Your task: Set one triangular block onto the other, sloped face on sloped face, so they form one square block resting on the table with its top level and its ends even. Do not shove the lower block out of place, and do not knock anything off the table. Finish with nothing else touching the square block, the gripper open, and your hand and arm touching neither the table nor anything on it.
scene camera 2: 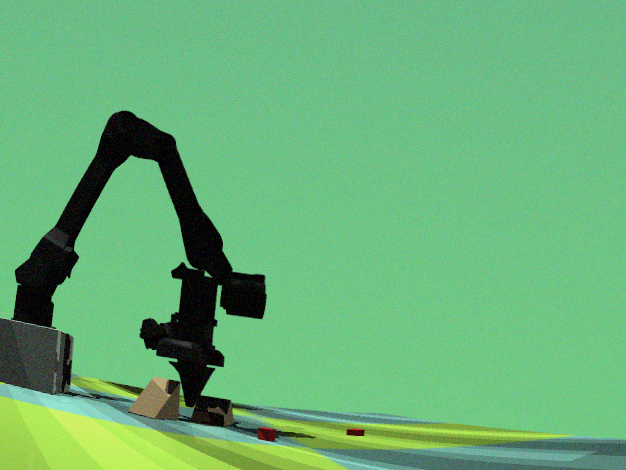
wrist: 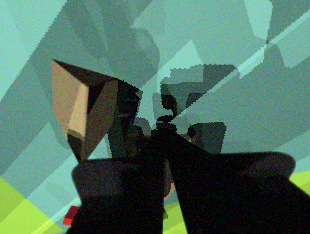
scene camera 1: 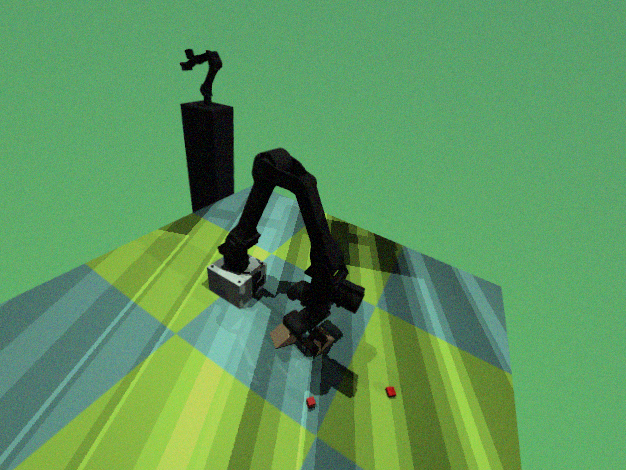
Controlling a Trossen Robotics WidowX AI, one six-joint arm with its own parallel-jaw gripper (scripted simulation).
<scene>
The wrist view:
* gripper: 163, 132
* triangular block: 84, 101
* triangular block: 134, 144
</scene>
